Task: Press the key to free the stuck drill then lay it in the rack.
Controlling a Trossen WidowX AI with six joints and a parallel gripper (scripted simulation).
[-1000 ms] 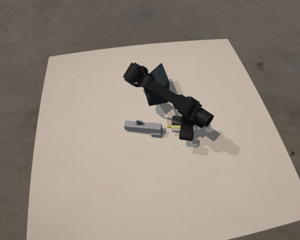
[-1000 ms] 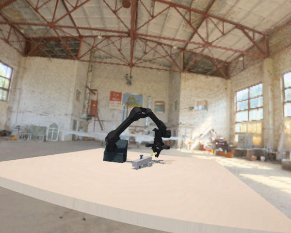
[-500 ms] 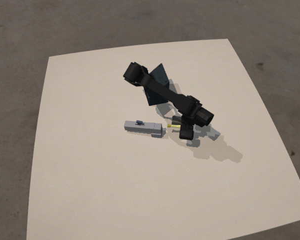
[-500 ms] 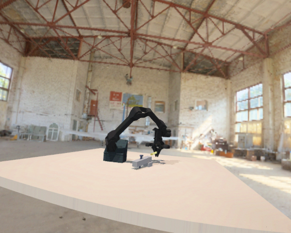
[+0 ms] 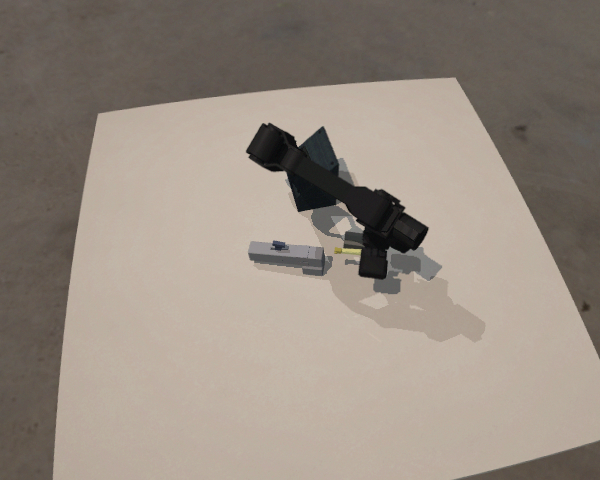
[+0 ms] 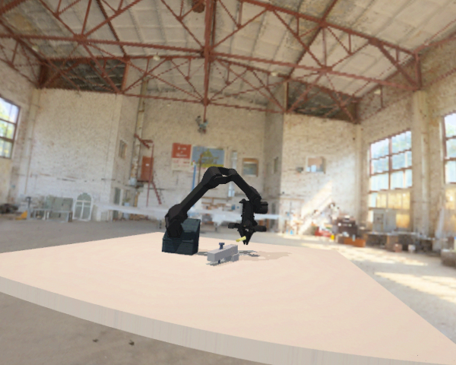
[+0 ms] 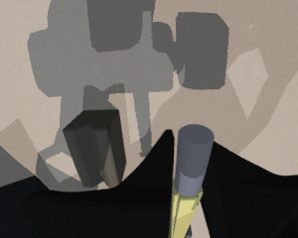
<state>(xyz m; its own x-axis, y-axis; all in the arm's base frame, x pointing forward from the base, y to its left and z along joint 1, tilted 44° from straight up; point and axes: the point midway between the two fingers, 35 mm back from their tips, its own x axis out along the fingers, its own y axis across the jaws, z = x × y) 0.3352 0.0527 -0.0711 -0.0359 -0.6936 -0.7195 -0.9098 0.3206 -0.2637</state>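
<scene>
The drill lies 40 mm to the right of my gripper tip, 30 mm above it and 20 mm behind it. Also, from my gripper tip: dark grey rack (80 mm behind, 40 mm below); then grey housing block (190 mm to the right, 80 mm behind, 20 mm below); then blue key (210 mm to the right, 90 mm behind).
</scene>
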